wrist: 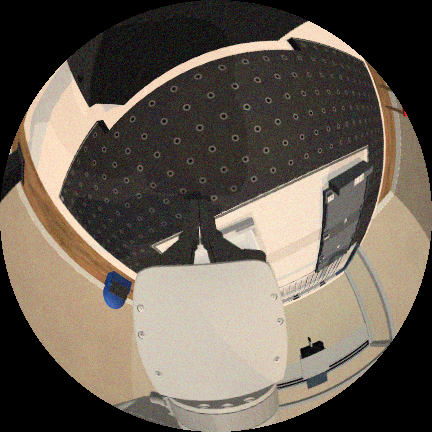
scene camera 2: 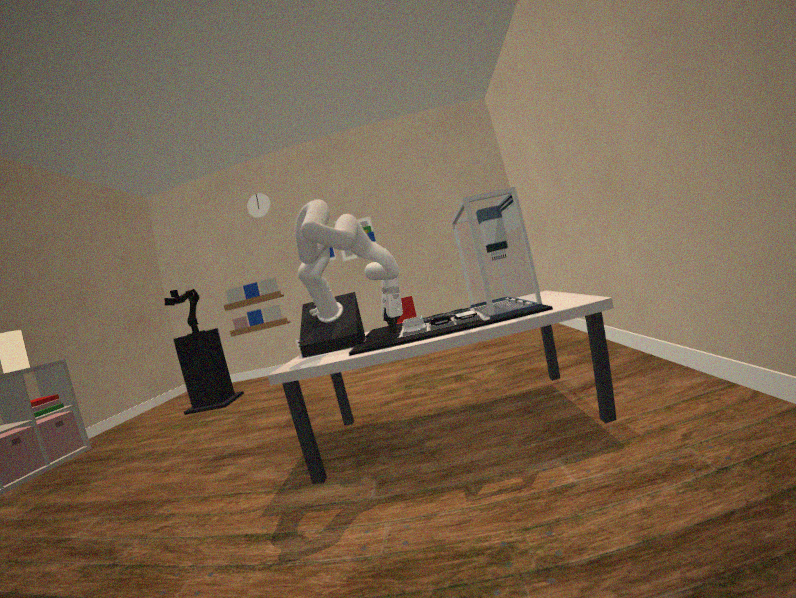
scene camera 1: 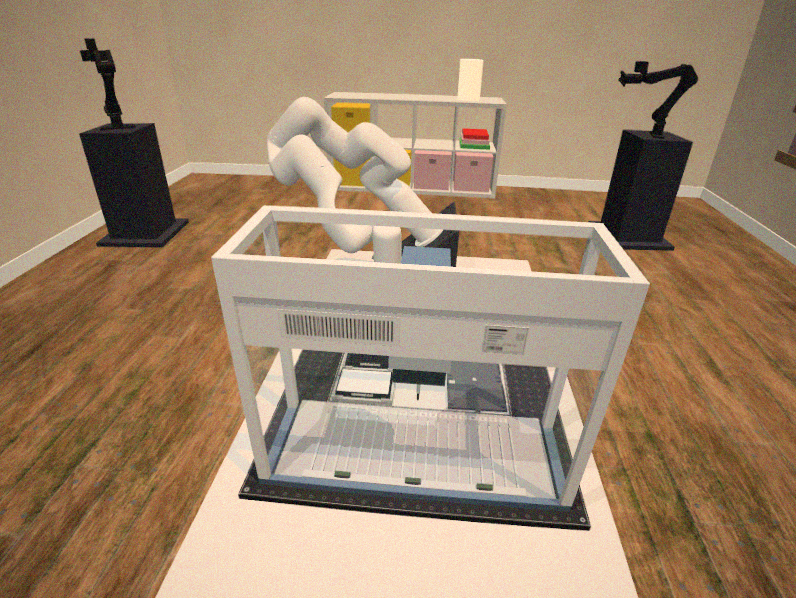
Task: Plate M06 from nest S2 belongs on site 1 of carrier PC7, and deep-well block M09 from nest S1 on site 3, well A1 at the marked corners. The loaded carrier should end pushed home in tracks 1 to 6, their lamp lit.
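Places are measured from the arm's base along level axes (x down, y back, z left), in centimetres.
Where they show: gripper, between the fingertips: (wrist: 197, 208) (scene camera 2: 392, 332); arm's base, origin of its link: (scene camera 2: 330, 312) (scene camera 1: 431, 234).
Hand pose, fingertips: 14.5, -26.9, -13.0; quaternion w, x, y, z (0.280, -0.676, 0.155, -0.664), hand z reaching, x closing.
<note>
Things, the pixels of their centre, and the offset from my fingertips, as dx, dy, dz. "pt": a spot on its surface instead. Level surfaces: height alone.
- pale plate-like piece, a spot on its surface: (wrist: 244, 239) pt -1.5, -6.1, +2.5
- dark grey carrier, middle of its body: (wrist: 342, 234) (scene camera 1: 472, 363) (scene camera 2: 437, 315) -0.4, -23.1, +21.6
- black perforated board, height of its surface: dx +1.1
My gripper (wrist: 197, 208) (scene camera 2: 393, 327) is shut and empty, its two black fingers together low over the dark perforated board beside the pale tray area. A pale plate-like piece (wrist: 244, 239) shows partly behind the fingers in the wrist view. In scene camera 1, a white plate-like block (scene camera 1: 364, 381) lies left of a white split piece (scene camera 1: 429, 393); no labels are readable, so M06 and M09 cannot be told apart. A dark grey carrier (wrist: 344, 225) (scene camera 1: 472, 393) lies at the right. The slotted deck (scene camera 1: 418, 481) is inside the frame; no lit lamp shows.
A tall white frame (scene camera 1: 411, 283) (scene camera 2: 471, 257) stands over the deck, with posts and a front beam. The black perforated board (wrist: 225, 130) borders the tray area. The arm's black base block (scene camera 2: 334, 328) is at the table's end. A red object (scene camera 2: 406, 308) shows behind the gripper.
</note>
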